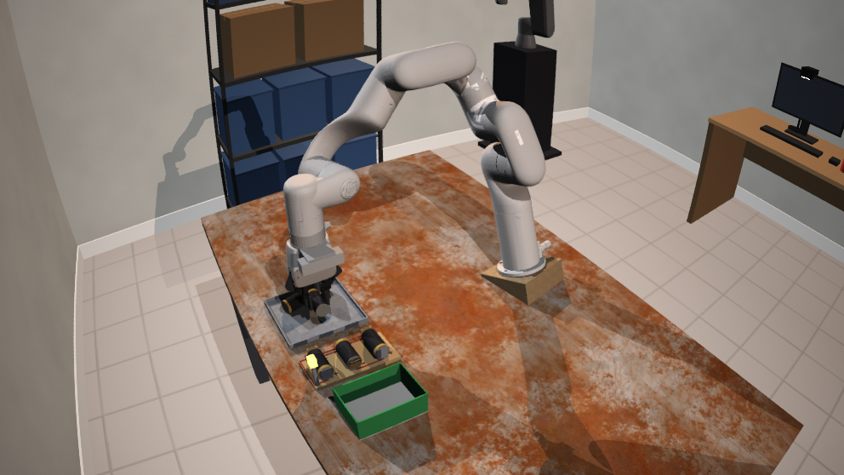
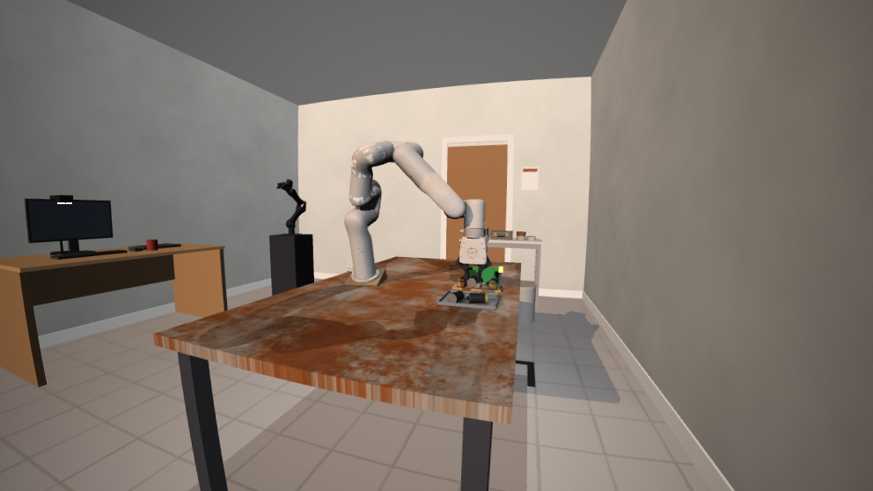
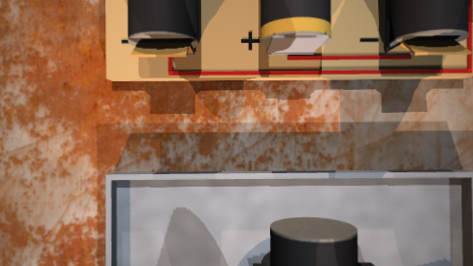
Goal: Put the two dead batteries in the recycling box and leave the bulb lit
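The grey tray is 40 mm to the right of my hand and 70 mm below it. From my hand the other things lie so: green recycling box 20 mm ahead, 290 mm to the left, 60 mm below.
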